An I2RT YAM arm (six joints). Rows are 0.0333 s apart.
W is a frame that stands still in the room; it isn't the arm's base.
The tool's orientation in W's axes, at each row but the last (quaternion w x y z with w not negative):
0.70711, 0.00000, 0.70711, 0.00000
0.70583, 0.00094, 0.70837, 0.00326
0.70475, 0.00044, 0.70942, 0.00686
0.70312, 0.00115, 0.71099, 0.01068
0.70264, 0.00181, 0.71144, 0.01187
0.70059, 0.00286, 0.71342, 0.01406
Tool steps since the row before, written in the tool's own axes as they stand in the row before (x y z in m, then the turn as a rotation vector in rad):
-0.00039, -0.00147, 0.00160, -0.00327, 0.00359, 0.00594
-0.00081, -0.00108, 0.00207, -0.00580, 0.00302, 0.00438
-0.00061, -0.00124, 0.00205, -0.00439, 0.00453, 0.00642
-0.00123, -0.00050, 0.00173, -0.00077, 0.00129, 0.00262
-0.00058, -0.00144, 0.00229, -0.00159, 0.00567, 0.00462
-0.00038, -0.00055, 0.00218, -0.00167, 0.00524, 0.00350
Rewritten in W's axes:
0.00160, -0.00147, 0.00039, 0.00594, 0.00359, 0.00327
0.00208, -0.00108, 0.00080, 0.00439, 0.00300, 0.00580
0.00207, -0.00123, 0.00058, 0.00641, 0.00454, 0.00439
0.00175, -0.00050, 0.00120, 0.00261, 0.00131, 0.00076
0.00232, -0.00142, 0.00052, 0.00456, 0.00570, 0.00164
0.00219, -0.00052, 0.00033, 0.00345, 0.00525, 0.00173

